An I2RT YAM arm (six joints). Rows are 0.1 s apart.
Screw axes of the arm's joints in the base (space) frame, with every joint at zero. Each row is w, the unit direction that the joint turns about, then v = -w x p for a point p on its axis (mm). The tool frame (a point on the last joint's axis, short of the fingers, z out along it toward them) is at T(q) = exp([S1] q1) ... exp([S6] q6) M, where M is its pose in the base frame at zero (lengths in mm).
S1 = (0, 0, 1, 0, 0, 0)
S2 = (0, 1, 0, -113.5, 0, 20)
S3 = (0, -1, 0, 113.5, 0, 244)
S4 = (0, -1, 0, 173.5, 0, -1)
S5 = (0, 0, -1, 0, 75, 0)
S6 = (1, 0, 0, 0, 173.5, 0)
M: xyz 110.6 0 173.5 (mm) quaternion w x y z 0.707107 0 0.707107 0
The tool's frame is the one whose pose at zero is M.
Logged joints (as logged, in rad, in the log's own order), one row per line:
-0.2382 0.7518 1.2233 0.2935 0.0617 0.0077
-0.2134 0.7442 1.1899 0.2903 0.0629 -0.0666
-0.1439 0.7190 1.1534 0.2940 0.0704 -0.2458
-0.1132 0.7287 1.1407 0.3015 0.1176 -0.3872
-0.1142 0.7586 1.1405 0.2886 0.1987 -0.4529
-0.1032 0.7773 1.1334 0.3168 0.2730 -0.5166
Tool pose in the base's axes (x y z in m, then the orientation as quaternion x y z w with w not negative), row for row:
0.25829 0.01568 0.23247 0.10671 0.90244 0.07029 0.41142
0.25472 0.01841 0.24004 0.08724 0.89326 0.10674 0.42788
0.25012 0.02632 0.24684 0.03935 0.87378 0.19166 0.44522
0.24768 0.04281 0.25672 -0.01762 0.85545 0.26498 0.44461
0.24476 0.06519 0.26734 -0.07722 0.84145 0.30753 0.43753
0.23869 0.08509 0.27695 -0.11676 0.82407 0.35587 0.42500
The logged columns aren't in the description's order. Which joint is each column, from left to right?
Columns, left to right: q4, q3, q2, q6, q1, q5.
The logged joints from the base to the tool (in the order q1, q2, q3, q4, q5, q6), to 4 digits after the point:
0.0617 1.2233 0.7518 -0.2382 0.0077 0.2935
0.0629 1.1899 0.7442 -0.2134 -0.0666 0.2903
0.0704 1.1534 0.7190 -0.1439 -0.2458 0.2940
0.1176 1.1407 0.7287 -0.1132 -0.3872 0.3015
0.1987 1.1405 0.7586 -0.1142 -0.4529 0.2886
0.2730 1.1334 0.7773 -0.1032 -0.5166 0.3168

